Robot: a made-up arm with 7 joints.
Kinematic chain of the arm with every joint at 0, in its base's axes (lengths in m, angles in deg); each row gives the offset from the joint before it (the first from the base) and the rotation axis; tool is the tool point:
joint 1: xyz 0 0 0.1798 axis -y
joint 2: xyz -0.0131 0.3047 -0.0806 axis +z
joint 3: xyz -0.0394 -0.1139 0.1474 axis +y
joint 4: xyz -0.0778 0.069 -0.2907 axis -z
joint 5: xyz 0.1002 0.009 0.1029 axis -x
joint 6: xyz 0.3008 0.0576 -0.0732 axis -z
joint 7: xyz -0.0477 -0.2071 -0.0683 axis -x
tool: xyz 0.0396 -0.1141 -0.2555
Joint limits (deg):
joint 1: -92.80..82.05
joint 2: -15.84..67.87
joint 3: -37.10..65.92
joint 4: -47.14..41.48
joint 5: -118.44..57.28
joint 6: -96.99..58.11
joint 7: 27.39..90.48
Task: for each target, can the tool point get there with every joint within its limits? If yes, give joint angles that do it. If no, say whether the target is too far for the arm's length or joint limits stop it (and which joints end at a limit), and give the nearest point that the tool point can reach.
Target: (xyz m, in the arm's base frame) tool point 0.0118 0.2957 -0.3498
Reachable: yes | joints -29.77 59.51 -1.71 -11.76 -23.98 24.83 53.21
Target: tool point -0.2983 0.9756 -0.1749
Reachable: yes | joints -79.41 9.25 7.56 -36.02 -55.77 -78.65 43.44
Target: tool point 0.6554 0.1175 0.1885
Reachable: yes | joints 31.87 27.22 14.53 -4.26 29.95 -27.72 32.55
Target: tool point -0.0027 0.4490 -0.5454
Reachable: yes | joints -79.27 49.21 -13.73 9.62 -9.44 -38.06 73.21
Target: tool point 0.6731 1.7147 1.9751
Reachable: no: too far | nearest point 0.2657 0.8046 0.8884 | short by 1.475 m
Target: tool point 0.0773 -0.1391 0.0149
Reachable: yes | joints 43.94 -2.75 39.14 -6.30 33.56 24.85 47.53
